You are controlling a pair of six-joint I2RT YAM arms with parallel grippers.
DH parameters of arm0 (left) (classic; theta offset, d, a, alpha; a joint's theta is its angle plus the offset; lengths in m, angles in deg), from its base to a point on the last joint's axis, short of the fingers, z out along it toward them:
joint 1: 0 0.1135 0.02 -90
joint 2: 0 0 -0.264 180
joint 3: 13.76 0 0.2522 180
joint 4: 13.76 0 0.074 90
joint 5: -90 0 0 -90
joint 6: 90 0.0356 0 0
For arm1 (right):
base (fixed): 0 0 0 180
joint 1: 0 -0.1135 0.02 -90
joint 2: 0 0 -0.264 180
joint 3: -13.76 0 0.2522 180
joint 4: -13.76 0 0.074 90
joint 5: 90 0 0 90
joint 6: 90 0.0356 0 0
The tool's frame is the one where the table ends.
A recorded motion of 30 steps. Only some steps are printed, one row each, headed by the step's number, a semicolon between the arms.
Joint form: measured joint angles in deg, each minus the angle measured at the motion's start. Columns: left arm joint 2, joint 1, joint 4, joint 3, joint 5, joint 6; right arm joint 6, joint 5, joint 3, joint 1, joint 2, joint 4.
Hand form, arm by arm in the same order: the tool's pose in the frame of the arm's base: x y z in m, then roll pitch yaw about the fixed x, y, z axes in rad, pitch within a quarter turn. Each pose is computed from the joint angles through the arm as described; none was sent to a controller.
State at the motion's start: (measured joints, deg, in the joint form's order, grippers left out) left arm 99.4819 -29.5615 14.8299 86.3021 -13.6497 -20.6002; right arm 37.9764 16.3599 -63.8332 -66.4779 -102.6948 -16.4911
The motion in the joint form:
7: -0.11 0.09 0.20 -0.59 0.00 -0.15; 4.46 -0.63 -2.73 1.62 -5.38 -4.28
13: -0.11 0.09 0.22 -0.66 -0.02 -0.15; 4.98 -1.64 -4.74 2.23 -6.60 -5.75
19: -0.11 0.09 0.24 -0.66 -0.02 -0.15; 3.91 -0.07 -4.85 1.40 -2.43 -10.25
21: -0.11 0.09 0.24 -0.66 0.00 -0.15; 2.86 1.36 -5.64 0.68 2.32 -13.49
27: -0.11 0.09 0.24 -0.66 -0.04 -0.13; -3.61 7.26 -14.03 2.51 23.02 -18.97
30: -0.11 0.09 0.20 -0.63 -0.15 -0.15; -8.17 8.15 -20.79 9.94 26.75 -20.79
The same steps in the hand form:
7: 0.3532 -0.2093 0.3223 -2.4125 0.8950 -3.0731; 0.1683 0.3358 0.1512 2.9825 0.5296 -2.8616
13: 0.3531 -0.2092 0.3218 -2.4136 0.8936 -3.0743; 0.1738 0.3395 0.1517 2.9758 0.5086 -2.8752
19: 0.3531 -0.2092 0.3218 -2.4139 0.8933 -3.0746; 0.1651 0.3317 0.1746 3.0083 0.5271 -2.8410
21: 0.3531 -0.2092 0.3218 -2.4142 0.8934 -3.0745; 0.1579 0.3249 0.2046 3.0019 0.5728 -2.8281
27: 0.3531 -0.2092 0.3218 -2.4140 0.8934 -3.0751; 0.1463 0.2671 0.3609 2.7199 0.9171 -3.0420
30: 0.3531 -0.2093 0.3221 -2.4114 0.8937 -3.0746; 0.1680 0.2274 0.4149 2.5966 1.0363 3.0356

